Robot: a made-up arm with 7 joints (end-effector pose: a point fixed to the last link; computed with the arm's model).
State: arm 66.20 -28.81 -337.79 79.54 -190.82 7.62 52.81
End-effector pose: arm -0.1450 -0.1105 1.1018 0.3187 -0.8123 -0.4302 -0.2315
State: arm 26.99 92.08 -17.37 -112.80 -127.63 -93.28 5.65
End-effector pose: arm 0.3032 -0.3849 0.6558 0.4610 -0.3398 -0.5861 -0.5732
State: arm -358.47 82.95 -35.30 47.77 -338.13 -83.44 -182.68
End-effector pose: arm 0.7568 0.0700 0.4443 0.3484 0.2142 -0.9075 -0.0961
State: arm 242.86 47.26 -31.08 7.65 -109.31 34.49 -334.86
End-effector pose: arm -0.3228 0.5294 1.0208 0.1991 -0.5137 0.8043 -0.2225
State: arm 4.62 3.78 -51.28 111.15 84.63 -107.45 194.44
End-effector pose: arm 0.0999 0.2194 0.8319 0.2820 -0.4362 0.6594 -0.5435
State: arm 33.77 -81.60 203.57 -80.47 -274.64 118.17 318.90
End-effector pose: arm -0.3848 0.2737 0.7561 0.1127 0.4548 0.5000 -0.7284
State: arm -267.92 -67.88 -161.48 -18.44 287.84 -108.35 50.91
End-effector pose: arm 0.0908 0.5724 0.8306 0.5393 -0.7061 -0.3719 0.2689
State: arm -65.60 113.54 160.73 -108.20 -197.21 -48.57 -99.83
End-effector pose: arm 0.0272 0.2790 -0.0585 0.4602 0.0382 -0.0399 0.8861
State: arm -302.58 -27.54 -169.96 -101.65 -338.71 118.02 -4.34
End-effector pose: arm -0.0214 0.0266 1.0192 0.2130 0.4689 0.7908 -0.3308
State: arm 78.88 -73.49 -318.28 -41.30 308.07 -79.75 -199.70
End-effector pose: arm -0.0641 0.6898 0.3723 0.4366 -0.0939 0.0314 -0.8942
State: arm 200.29 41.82 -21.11 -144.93 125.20 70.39 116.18
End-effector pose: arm 0.0044 0.1724 0.6204 0.7000 0.3108 0.1187 -0.6319
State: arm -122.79 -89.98 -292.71 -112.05 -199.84 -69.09 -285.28
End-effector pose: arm -0.0128 -0.5461 0.3378 0.2200 -0.3900 -0.6056 -0.6579
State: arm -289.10 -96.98 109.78 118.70 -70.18 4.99 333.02
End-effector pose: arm -0.4086 0.1299 0.2896 0.1839 -0.5186 -0.3944 -0.7360
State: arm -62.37 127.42 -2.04 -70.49 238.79 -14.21 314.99
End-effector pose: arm 0.3905 0.6002 0.3587 0.4846 0.2981 -0.7869 0.2391
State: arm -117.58 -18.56 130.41 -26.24 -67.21 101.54 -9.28
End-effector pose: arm 0.0798 -0.0852 1.1566 0.2732 0.6693 0.3342 -0.6047
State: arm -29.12 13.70 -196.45 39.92 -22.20 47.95 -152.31
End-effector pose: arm -0.0347 -0.1589 1.1764 0.4065 -0.7438 -0.2852 -0.4475
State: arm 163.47 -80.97 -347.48 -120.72 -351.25 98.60 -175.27
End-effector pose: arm 0.4679 0.1237 0.2327 0.2342 0.6132 0.0343 -0.7537
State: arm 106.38 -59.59 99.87 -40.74 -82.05 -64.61 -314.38
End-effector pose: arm 0.4034 0.5622 0.7267 0.7180 -0.0199 -0.4569 0.5247
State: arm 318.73 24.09 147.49 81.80 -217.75 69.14 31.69
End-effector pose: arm 0.0507 -0.0980 1.1189 0.1562 0.8642 0.4641 0.1155
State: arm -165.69 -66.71 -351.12 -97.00 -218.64 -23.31 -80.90
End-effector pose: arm 0.5409 -0.2038 0.2706 0.8702 -0.3366 -0.1097 0.3426
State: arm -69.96 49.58 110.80 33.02 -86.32 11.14 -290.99
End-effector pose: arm 0.4053 0.4561 1.0123 0.3398 0.8322 -0.2776 -0.3390
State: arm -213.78 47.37 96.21 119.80 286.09 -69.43 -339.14
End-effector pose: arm -0.2816 0.1642 0.7872 0.1507 0.7240 0.5824 -0.3375
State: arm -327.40 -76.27 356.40 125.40 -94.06 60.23 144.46
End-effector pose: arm -0.1212 0.1949 0.7729 0.5271 0.7236 -0.3678 -0.2516
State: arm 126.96 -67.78 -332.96 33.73 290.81 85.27 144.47
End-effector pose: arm 0.3197 0.4425 0.9049 0.3308 -0.4081 -0.8035 -0.2801
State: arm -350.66 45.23 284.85 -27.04 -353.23 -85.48 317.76
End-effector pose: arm 0.3810 -0.3140 0.9555 0.3122 -0.6409 -0.2816 -0.6423
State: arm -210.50 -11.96 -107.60 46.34 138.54 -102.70 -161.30
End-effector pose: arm 0.3181 -0.0374 0.9725 0.0106 -0.2896 -0.0926 0.9526
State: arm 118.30 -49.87 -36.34 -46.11 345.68 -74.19 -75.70
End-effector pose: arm 0.0808 0.6363 0.6592 0.9270 0.1812 0.3255 0.0434
